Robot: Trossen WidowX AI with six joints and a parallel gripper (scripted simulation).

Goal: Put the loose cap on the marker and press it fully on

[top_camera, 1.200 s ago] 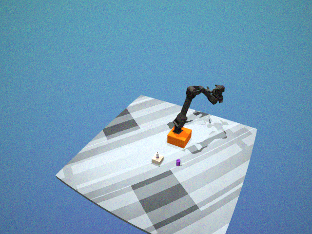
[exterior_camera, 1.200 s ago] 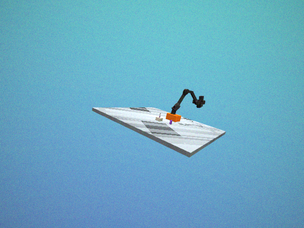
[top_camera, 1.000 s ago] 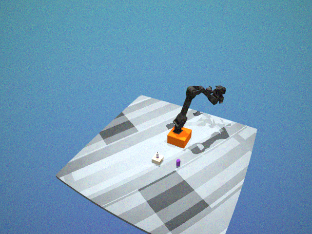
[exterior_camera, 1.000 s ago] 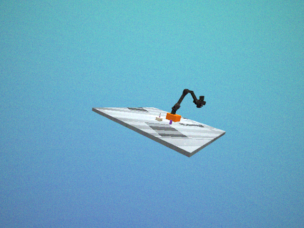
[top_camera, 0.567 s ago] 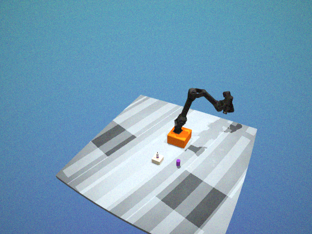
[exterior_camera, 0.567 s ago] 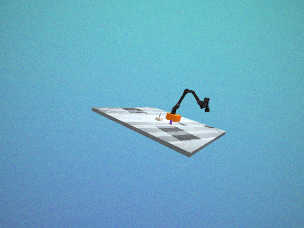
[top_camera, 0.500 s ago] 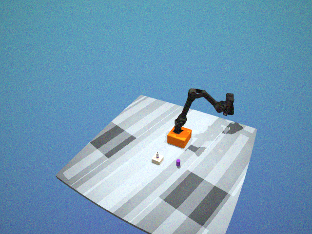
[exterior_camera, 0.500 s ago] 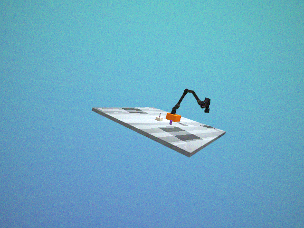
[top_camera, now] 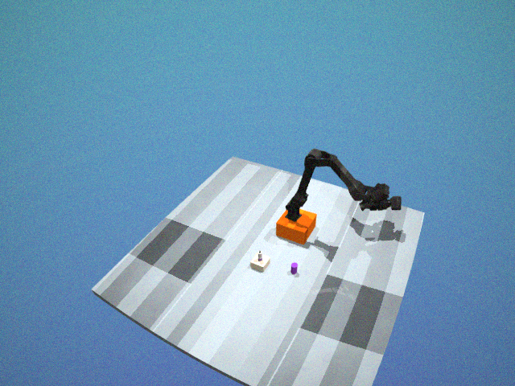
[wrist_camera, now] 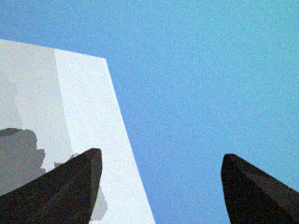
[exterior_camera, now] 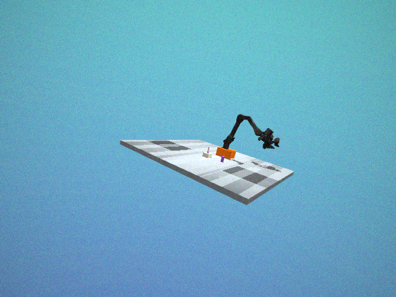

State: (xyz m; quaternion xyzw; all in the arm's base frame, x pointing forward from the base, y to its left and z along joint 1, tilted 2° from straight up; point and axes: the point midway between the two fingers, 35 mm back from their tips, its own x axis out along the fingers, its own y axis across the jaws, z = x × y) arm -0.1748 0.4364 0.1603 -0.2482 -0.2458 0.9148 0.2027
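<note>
The purple cap lies 450 mm ahead of my gripper tip, 290 mm to the right of it and 200 mm below it. From my gripper tip the other things lie so: holder block (500 mm ahead, 440 mm to the right, 210 mm below).
</note>
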